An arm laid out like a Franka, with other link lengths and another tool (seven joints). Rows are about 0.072 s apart.
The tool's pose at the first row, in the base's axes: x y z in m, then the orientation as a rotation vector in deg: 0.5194 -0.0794 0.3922 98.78 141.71 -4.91
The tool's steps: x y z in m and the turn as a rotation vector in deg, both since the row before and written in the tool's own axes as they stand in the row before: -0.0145 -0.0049 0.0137 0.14 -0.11 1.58; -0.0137 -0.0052 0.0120 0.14 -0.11 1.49; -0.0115 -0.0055 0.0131 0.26 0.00 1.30; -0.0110 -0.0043 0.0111 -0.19 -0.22 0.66; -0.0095 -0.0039 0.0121 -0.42 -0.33 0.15; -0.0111 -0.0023 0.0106 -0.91 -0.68 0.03; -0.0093 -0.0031 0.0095 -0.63 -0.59 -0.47
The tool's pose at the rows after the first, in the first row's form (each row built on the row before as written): 0.5207 -0.0962 0.3805 100.70 140.28 -5.03; 0.5209 -0.1122 0.3703 102.50 138.91 -5.15; 0.5199 -0.1263 0.3588 104.16 137.81 -5.34; 0.5194 -0.1393 0.3492 104.75 136.97 -5.24; 0.5189 -0.1510 0.3384 104.59 136.45 -5.01; 0.5203 -0.1636 0.3294 103.90 135.61 -4.52; 0.5206 -0.1746 0.3213 102.80 135.40 -4.35
